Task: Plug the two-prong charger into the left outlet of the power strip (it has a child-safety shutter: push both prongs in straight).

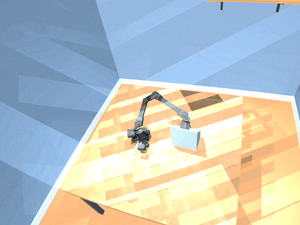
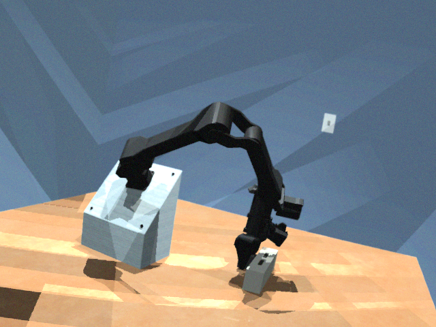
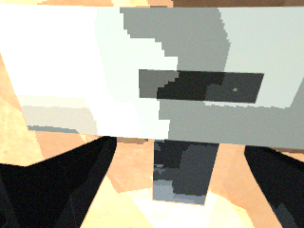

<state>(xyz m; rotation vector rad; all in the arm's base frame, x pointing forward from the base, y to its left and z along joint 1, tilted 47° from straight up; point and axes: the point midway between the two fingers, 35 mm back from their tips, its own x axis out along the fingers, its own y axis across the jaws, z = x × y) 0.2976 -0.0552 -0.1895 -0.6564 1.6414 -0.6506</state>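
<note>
Now: the two-prong charger 2 cm ahead of my gripper tip and 1 cm above it.
</note>
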